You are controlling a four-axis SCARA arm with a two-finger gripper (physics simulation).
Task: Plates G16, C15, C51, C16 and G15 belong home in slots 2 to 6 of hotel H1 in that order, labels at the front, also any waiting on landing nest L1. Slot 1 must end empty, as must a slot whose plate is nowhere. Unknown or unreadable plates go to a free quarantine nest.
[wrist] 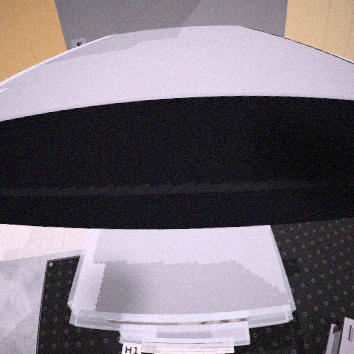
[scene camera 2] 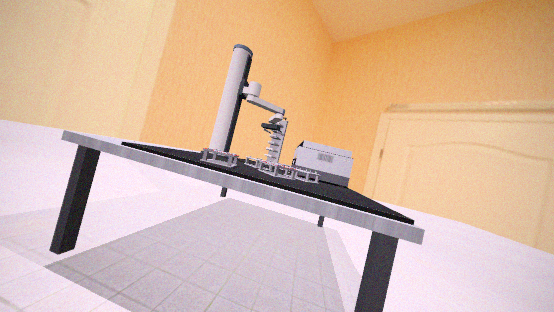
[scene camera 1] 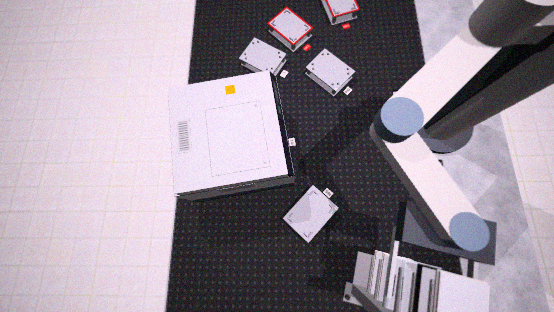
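Seen in the pictures: gripper, fingertip midpoint: point(scene camera 2: 276, 133); arm's base, origin of the base link: point(scene camera 1: 437, 124).
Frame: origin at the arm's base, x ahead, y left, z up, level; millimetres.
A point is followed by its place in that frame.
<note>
Hotel H1 point(scene camera 1: 464, 292) point(scene camera 2: 283, 145) {x 397, y 596, z 261 mm} stands at the lower right in scene camera 1; its grey back panel point(wrist: 175, 15) {x 321, y 603, z 415 mm} shows at the top of the wrist view. A black-sided plate point(wrist: 175, 160) with a pale top fills the middle of the wrist view, close to the camera near slot mark 5; no label reads on it. A pale, clear-edged plate point(wrist: 185, 285) {x 294, y 491, z 339 mm} lies lower, above the H1 label. My gripper point(scene camera 2: 271, 127) {x 309, y 560, z 370 mm} is open and empty at the hotel's upper part; its fingertips do not show in the wrist view. Landing nest L1 point(scene camera 1: 260, 55) {x 712, y -303, z 63 mm} shows no plate; its label is small.
Two red-rimmed nests point(scene camera 1: 290, 26) {x 583, y -443, z 63 mm} point(scene camera 1: 342, 6) {x 353, y -537, z 62 mm} stand at the top of scene camera 1. Another pale nest point(scene camera 1: 330, 69) {x 422, y -225, z 62 mm} stands below them. A white boxy device point(scene camera 1: 235, 140) {x 759, y 142, z 263 mm} point(scene camera 2: 325, 156) {x 821, y -72, z 188 mm} is left of centre. A low nest point(scene camera 1: 311, 214) {x 522, y 355, z 63 mm} lies between device and hotel.
</note>
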